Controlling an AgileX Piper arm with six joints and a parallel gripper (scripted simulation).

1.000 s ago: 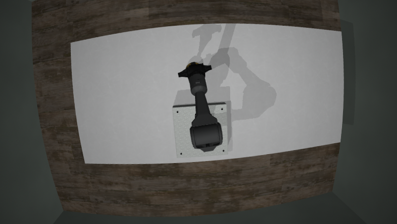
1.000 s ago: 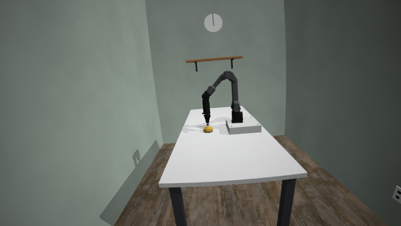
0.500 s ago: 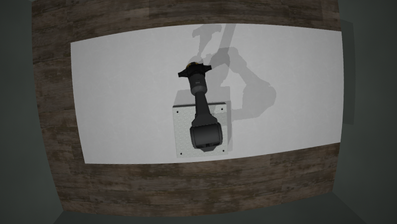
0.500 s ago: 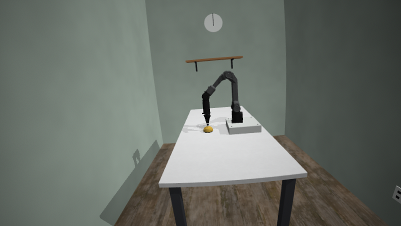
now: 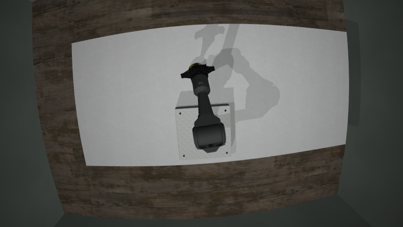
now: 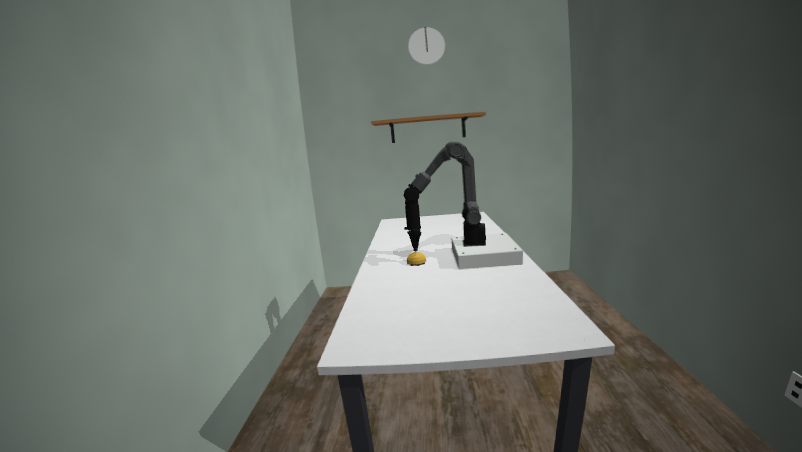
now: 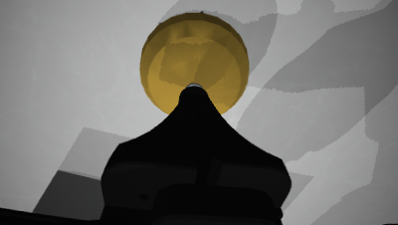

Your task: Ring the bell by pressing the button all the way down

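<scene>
My hand is 2 cm above the bell button. From my hand the other things lie so: bell (3 cm below).
</scene>
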